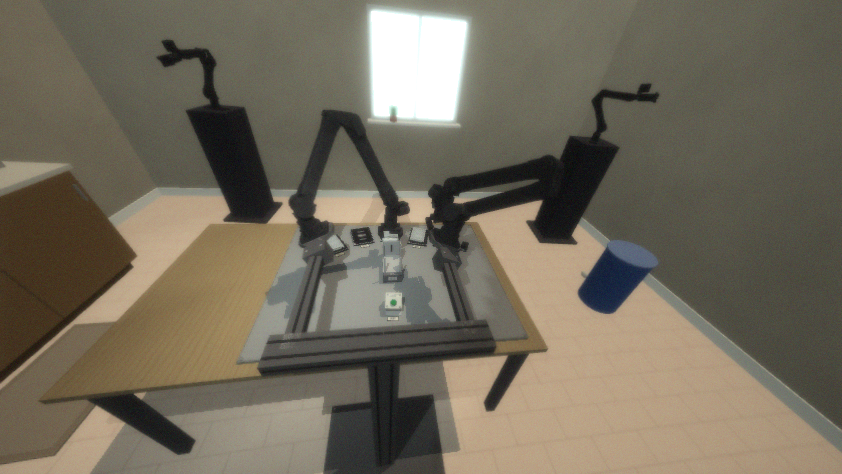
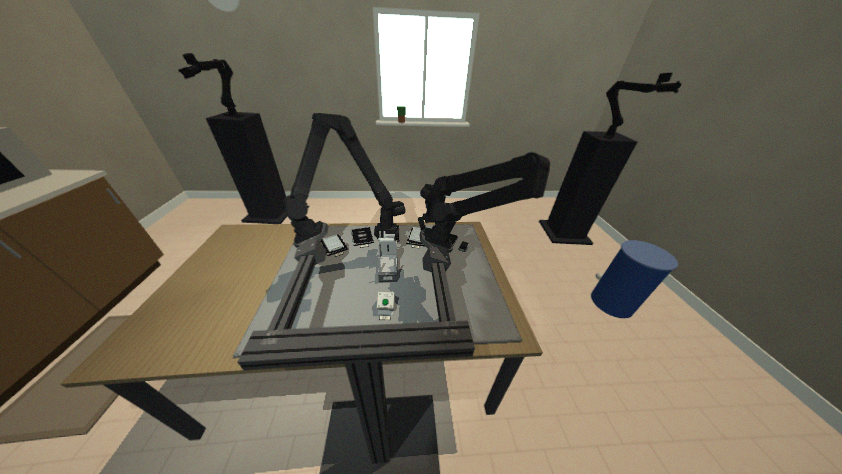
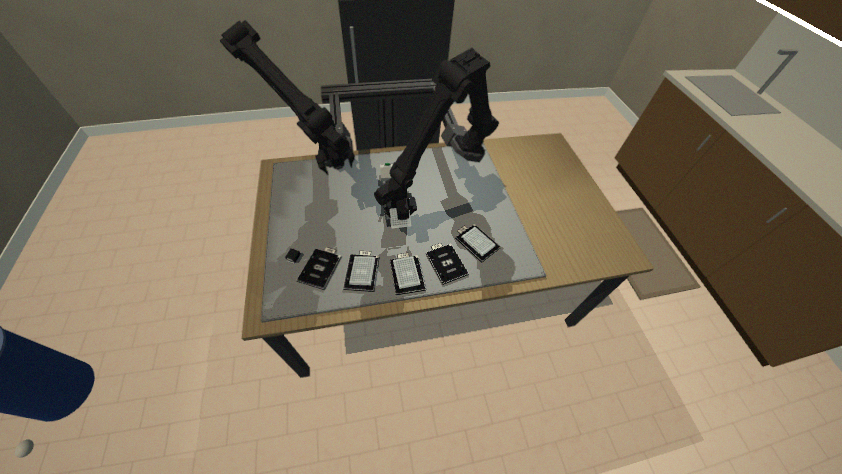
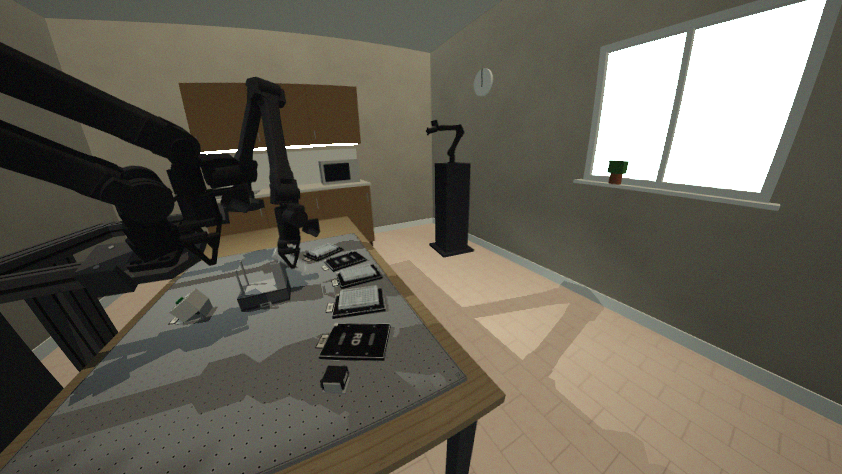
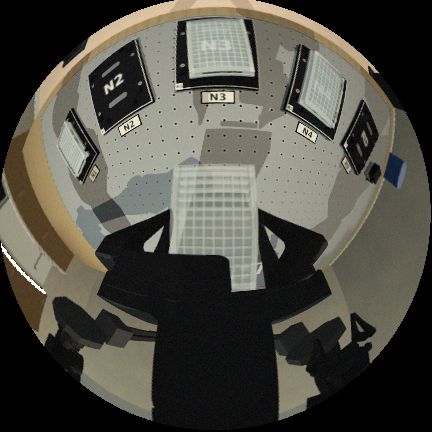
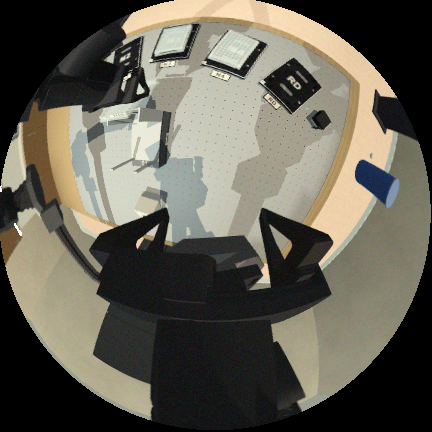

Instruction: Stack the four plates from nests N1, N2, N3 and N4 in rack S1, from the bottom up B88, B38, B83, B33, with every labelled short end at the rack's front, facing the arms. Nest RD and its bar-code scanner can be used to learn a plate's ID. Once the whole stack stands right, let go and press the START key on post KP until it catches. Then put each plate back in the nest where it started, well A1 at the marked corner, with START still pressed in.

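Frame: origin at the left arm's base, x down, y left, z ahead, level; metres.
Where they show: left gripper, fingertip midpoint: (image 4: 293,263) (image 5: 213,213) (image 6: 132,95); right gripper, fingertip midpoint: (image 3: 339,170) (image 4: 214,255) (image 5: 335,325) (image 6: 213,212); left arm's base at its link origin: (image 1: 315,233) (image 2: 309,233) (image 3: 469,146) (image 5: 77,323); right arm's base at its link origin: (image 1: 445,239) (image 2: 437,239) (image 4: 163,249).
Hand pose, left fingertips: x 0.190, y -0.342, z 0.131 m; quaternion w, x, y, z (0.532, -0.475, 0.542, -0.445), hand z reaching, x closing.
Each offset is from my left fingertips to the top centre of the thing. "spot": to the spot under its first point.
My left gripper (image 5: 213,213) (image 3: 400,209) (image 4: 289,261) is shut on a clear gridded plate (image 5: 214,190) (image 3: 400,220) (image 6: 122,112), held tilted by its long sides in the air near rack S1's rear. Rack S1 @(dx -0.035, dy +0.009, dz -0.115 m) (image 4: 263,299) (image 6: 164,140) shows no plate inside. Plates lie in N1 @(dx +0.087, dy +0.310, dz +0.160 m) (image 5: 72,147) (image 3: 477,241), N3 @(dx +0.078, dy -0.039, dz +0.219 m) (image 5: 220,47) (image 3: 406,272) and N4 @(dx +0.078, dy -0.206, dz +0.160 m) (image 5: 322,90) (image 3: 361,270). Nest N2 @(dx +0.091, dy +0.140, dz +0.211 m) (image 5: 120,85) (image 3: 447,264) is empty. My right gripper (image 6: 213,212) is open and empty, raised near its base. The plate IDs are unreadable. Post KP @(dx +0.029, dy +0.045, dz -0.362 m) (image 1: 393,301) (image 6: 150,200) has a green START key.
Empty nest RD @(dx +0.079, dy -0.392, dz +0.083 m) (image 4: 355,340) (image 6: 291,85) (image 3: 318,268) lies beside N4. The black scanner block @(spot: dx +0.080, dy -0.476, dz +0.002 m) (image 4: 334,378) (image 6: 320,120) (image 3: 293,255) stands beyond RD. Thin uprights rise from the rack. The dark mounting frame @(spot: dx -0.186, dy +0.152, dz -0.699 m) (image 1: 377,347) runs along the table edge behind post KP.
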